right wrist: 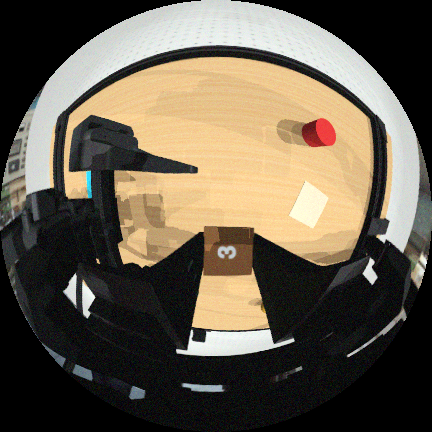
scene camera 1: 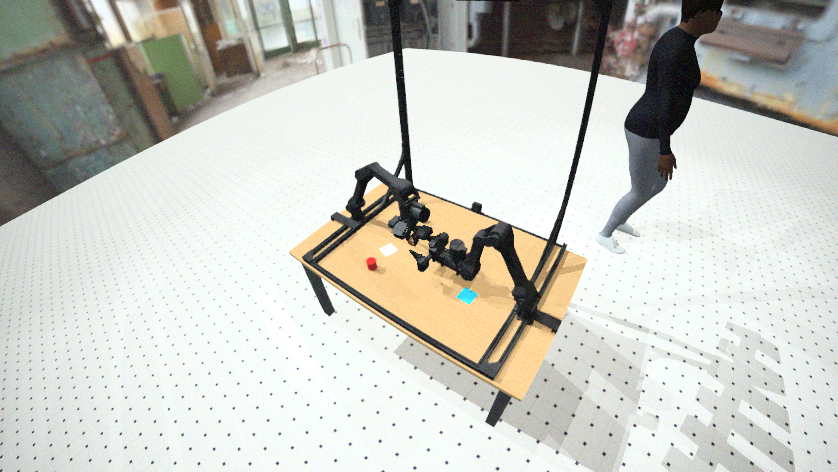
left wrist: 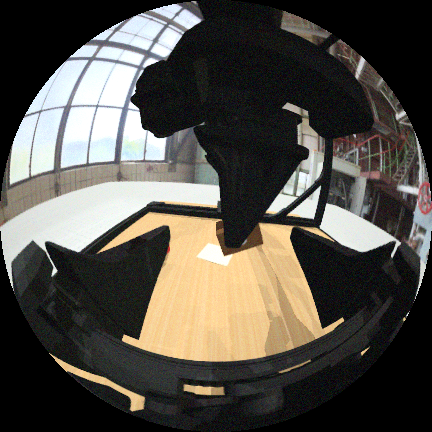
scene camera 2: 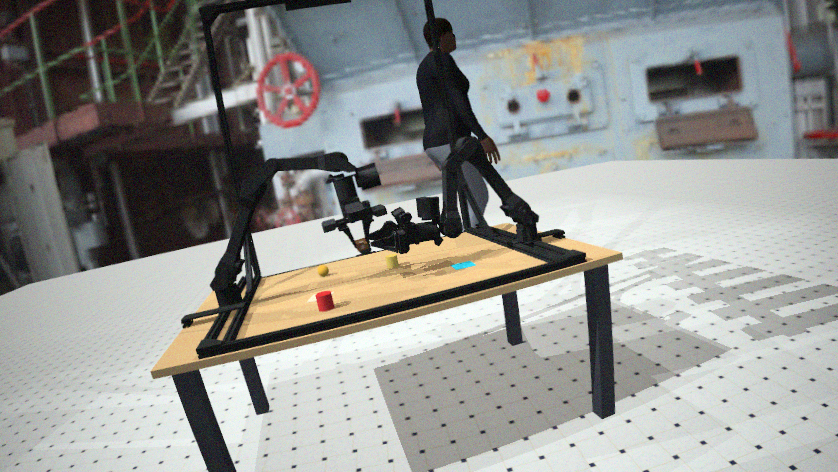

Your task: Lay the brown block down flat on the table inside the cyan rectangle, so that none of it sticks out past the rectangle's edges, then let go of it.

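Places are measured from the left arm's base along level axes (x right, y back, z down), in millimetres.
Pixels of known places: left gripper, between the fingertips: (right wrist: pixel 195 245) (scene camera 1: pixel 416 242) (left wrist: pixel 233 232) (scene camera 2: pixel 367 240); right gripper, between the fingertips: (right wrist: pixel 226 237) (scene camera 1: pixel 412 243) (left wrist: pixel 229 237) (scene camera 2: pixel 362 246); left arm's base, origin of its link: (scene camera 1: pixel 525 314) (scene camera 2: pixel 528 240); right arm's base, origin of its link: (right wrist: pixel 368 242) (scene camera 1: pixel 357 217) (scene camera 2: pixel 230 304).
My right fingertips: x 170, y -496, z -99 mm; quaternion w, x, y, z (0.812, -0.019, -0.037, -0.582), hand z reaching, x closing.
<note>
Ahead of a thing's pixels: the offset from my right fingertips to its middle. "*": to the spot under its first point.
The brown block @[dx +6, dy +1, dz -6 mm] (scene camera 1: pixel 412 240) (scene camera 2: pixel 362 245) (left wrist: pixel 253 240) (right wrist: pixel 228 262) is held above the table, with a white 3 on the face seen in the right wrist view. My right gripper (scene camera 2: pixel 361 241) (right wrist: pixel 226 237) is shut on it. My left gripper (scene camera 2: pixel 373 236) is open and empty, its fingers pointing at the right gripper and the block from close by. The cyan rectangle @[* dx -118, dy +259, dz +117 mm] (scene camera 1: pixel 467 295) (scene camera 2: pixel 463 265) lies flat on the table, to the right of both grippers in the scene views. A thin strip of the cyan rectangle (right wrist: pixel 89 184) shows in the right wrist view; the left arm hides the rest there.
A red cylinder @[dx -72, dy -170, dz +97 mm] (scene camera 1: pixel 371 264) (scene camera 2: pixel 324 300) (right wrist: pixel 319 132) stands near a flat white square @[* dx +49, dy -142, dz +117 mm] (scene camera 1: pixel 388 249) (left wrist: pixel 214 254) (right wrist: pixel 309 204). A yellow ball @[dx +278, dy -37, dz +99 mm] (scene camera 2: pixel 323 270) and a yellow cylinder @[dx +118, dy +148, dz +99 mm] (scene camera 2: pixel 391 262) are on the table. A black frame (scene camera 2: pixel 375 312) runs along the table edges.
</note>
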